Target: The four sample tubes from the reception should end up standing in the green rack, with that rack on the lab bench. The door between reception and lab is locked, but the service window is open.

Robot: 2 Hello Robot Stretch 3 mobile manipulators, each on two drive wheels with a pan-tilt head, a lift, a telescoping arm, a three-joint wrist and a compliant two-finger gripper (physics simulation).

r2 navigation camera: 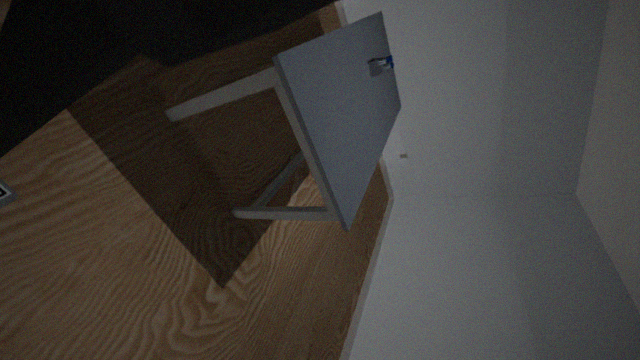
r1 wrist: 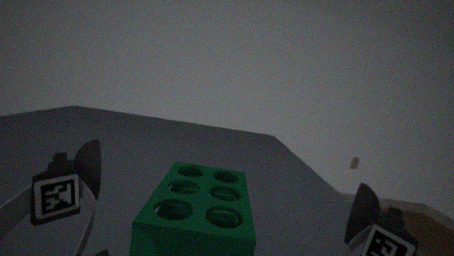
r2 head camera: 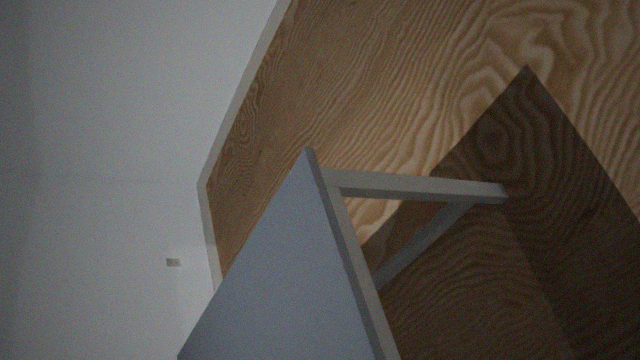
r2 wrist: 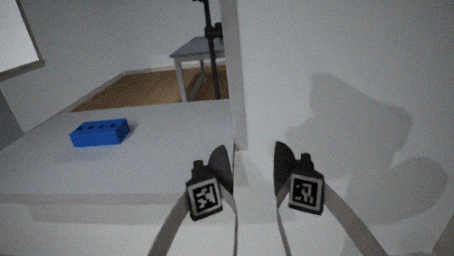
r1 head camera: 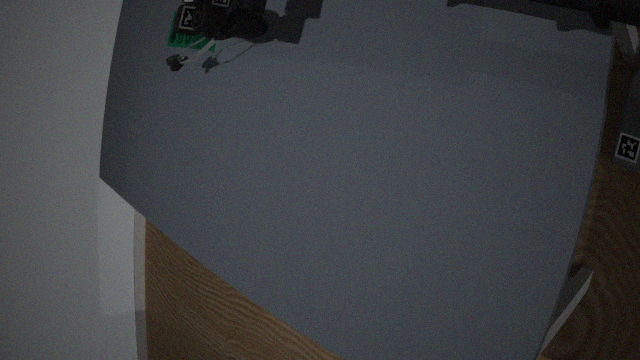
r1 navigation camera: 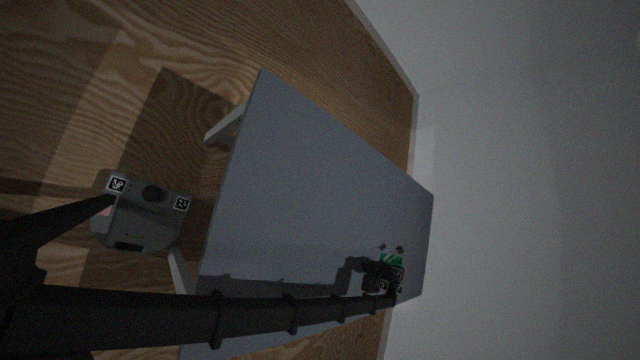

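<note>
The green rack stands upright on the grey lab bench, near the wall; six holes show, with no tube discernible in them. The r1 gripper is open wide, its fingers either side of the rack, apart from it in the r1 wrist view. The r2 gripper is open and empty, in front of the wall beside the service window. A blue rack with a row of dark holes lies on the window's white ledge. The four tubes cannot be made out.
The r1 arm reaches over the bench, beside its base. Through the window, the bench and the r1 mast show. Another grey table carries a small blue and white item. The window jamb stands left of r2's gripper.
</note>
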